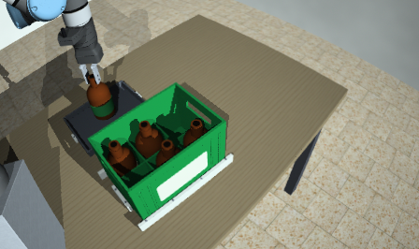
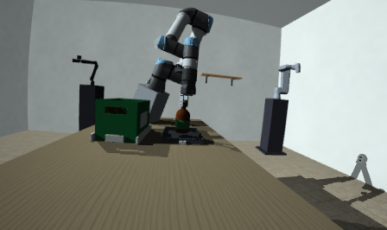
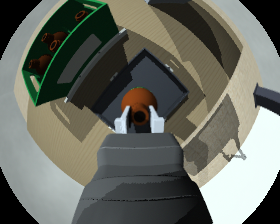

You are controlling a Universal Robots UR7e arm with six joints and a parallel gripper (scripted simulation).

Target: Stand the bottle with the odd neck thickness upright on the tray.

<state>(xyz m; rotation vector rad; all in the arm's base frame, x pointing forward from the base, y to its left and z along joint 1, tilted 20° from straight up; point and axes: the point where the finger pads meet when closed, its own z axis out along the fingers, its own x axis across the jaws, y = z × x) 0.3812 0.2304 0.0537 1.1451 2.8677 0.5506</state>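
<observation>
Right now the dark grey tray is 16 cm below my hand. The rest, counted from my hand: crate: 4 cm ahead, 28 cm to the right, 9 cm below.
</observation>
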